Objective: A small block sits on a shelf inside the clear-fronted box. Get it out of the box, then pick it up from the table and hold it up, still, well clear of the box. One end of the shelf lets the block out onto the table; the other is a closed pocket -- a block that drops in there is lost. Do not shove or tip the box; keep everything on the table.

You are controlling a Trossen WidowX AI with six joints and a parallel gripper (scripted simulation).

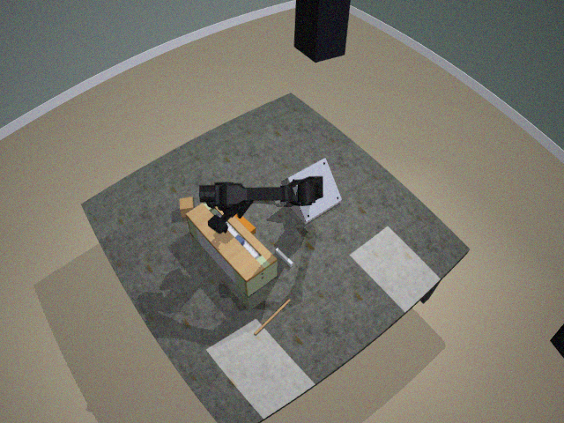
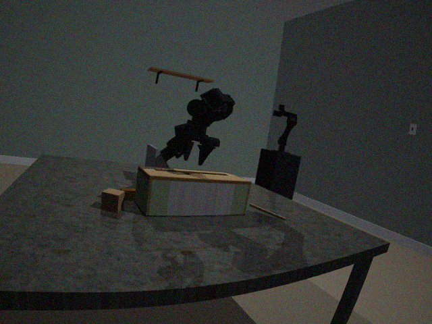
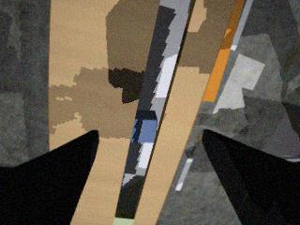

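The box is 10 cm below my gripper tip, 1 cm to the left of it and 1 cm behind it. The rest, counted from my gripper tip: small blue block (8 cm below, 3 cm to the left, 1 cm behind); tan cube (27 cm to the right, 13 cm below, 9 cm ahead); orange bar (15 cm below, 13 cm to the right, 7 cm behind).
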